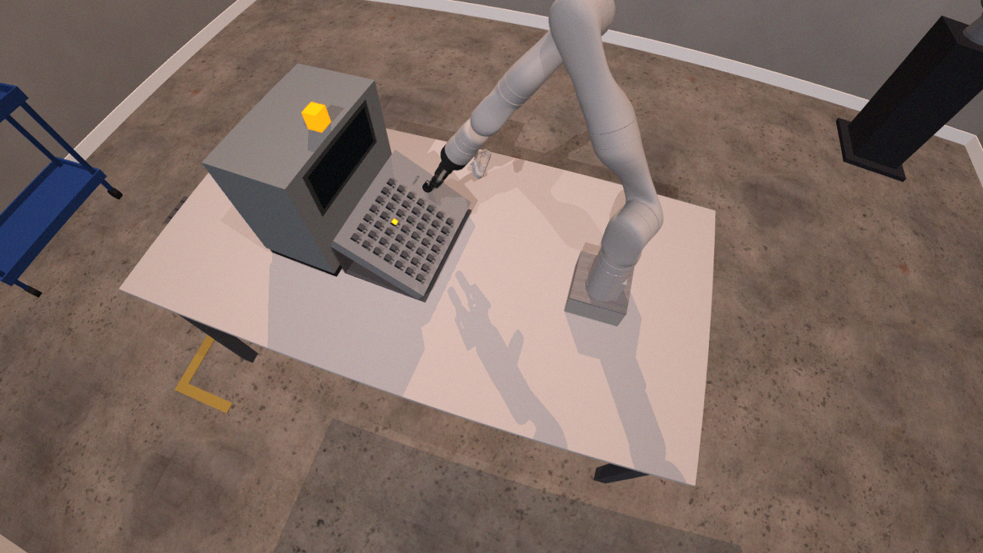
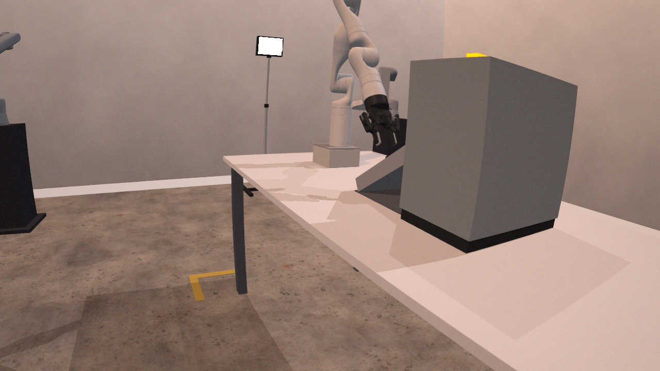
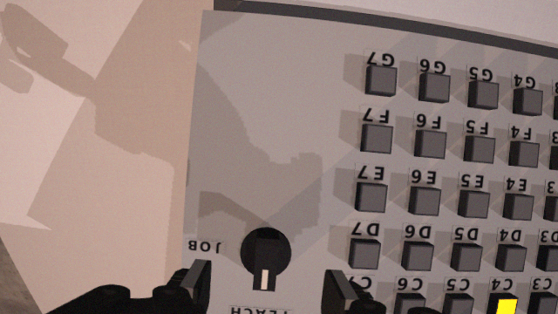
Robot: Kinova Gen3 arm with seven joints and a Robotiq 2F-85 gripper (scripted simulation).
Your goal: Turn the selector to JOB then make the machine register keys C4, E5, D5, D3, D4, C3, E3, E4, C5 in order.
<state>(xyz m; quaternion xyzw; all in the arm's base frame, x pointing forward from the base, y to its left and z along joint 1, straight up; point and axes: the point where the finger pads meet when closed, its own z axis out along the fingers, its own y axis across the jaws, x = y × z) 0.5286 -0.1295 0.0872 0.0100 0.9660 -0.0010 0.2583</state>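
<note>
Now: the black selector knob 5 cm below my hand and 4 cm ahead of it. From my hand the other things lie so: key D7 (6 cm to the left, 6 cm below, 3 cm ahead); key C5 (12 cm to the left, 6 cm ahead, 4 cm below); key D5 (13 cm to the left, 6 cm below, 4 cm ahead).
</note>
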